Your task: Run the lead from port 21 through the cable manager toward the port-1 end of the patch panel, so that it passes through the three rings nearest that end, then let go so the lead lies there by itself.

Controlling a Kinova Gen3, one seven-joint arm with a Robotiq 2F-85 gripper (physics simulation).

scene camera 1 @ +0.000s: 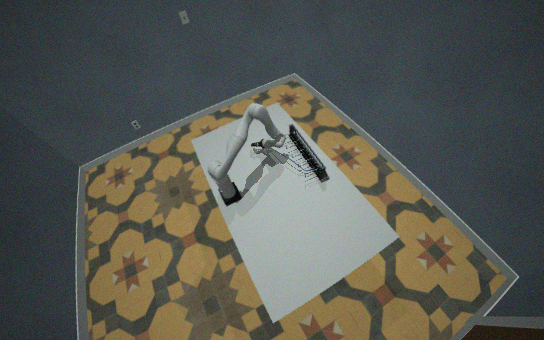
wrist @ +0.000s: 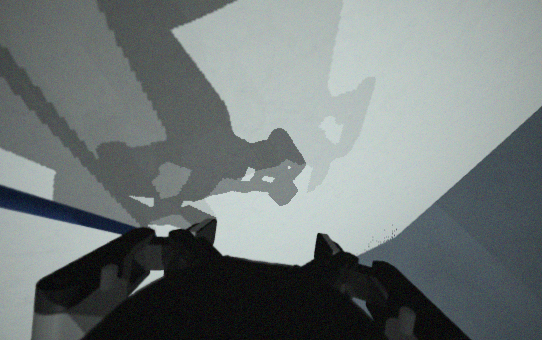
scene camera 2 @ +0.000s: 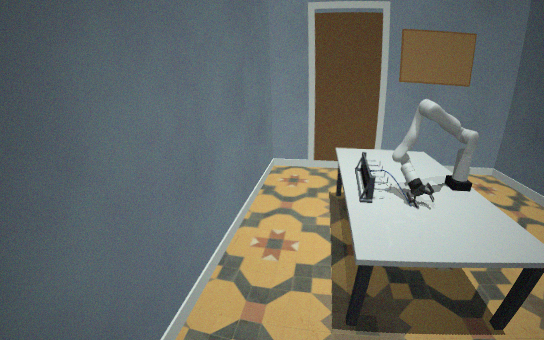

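The blue lead (scene camera 1: 299,164) (scene camera 2: 395,179) (wrist: 60,212) runs from the dark patch panel (scene camera 1: 307,152) (scene camera 2: 368,181) across the table side to my gripper (scene camera 1: 257,144) (scene camera 2: 423,202) (wrist: 265,238). My gripper is open, tilted and low over the table, well out from the panel. In the wrist view the lead comes in from the left edge and goes out of sight behind the outer side of the left finger; no lead shows between the fingertips. Thin rings (scene camera 2: 375,161) stick out in front of the panel. Which rings the lead passes through is too small to tell.
The white table (scene camera 1: 320,240) (scene camera 2: 440,235) carries the panel along one long edge and the arm's black base (scene camera 1: 230,195) (scene camera 2: 458,183) near the opposite edge. Shadows of the arm and gripper fall on the table. The table edge shows at the right of the wrist view.
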